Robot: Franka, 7 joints.
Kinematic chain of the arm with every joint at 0, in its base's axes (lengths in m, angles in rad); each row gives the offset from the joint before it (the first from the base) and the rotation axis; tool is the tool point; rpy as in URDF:
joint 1: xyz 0 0 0.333 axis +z
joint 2: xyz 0 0 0 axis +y
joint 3: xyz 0 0 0.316 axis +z
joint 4: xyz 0.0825 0 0 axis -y
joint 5: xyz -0.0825 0 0.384 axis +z
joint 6: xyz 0 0 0 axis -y
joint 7: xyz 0.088 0 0 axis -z
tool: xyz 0 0 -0.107 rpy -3.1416 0 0
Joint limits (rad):
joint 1: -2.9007..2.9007
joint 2: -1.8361..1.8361
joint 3: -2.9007..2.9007
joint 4: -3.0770..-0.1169
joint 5: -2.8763..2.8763
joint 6: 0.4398..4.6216
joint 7: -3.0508..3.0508
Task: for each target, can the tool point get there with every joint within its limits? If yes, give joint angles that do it. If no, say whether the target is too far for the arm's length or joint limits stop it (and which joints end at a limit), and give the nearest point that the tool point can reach.
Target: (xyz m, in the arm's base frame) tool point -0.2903 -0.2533 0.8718
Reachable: yes | joints 1.6623 -0.9596 0.5987 -1.0285 0.6368 0.9436 -1.9152
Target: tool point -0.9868 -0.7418 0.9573
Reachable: no: too far | nearest point -0.6119 -0.4600 0.7201 | short by 0.526 m
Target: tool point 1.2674 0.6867 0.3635
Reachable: no: too far | nearest point 0.7541 0.4086 0.3511 | short by 0.584 m
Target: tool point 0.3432 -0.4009 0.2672
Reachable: yes | joints 0.5948 1.5517 -1.5607 -2.2332 -1.7866 2.9258 0.7967
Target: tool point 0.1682 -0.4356 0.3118
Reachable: yes | joints 0.4837 -0.5454 -1.4975 -2.3520 1.9415 3.2323 0.2318
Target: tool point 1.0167 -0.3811 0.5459
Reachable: no: too far | nearest point 0.7883 -0.2955 0.4981 | short by 0.249 m
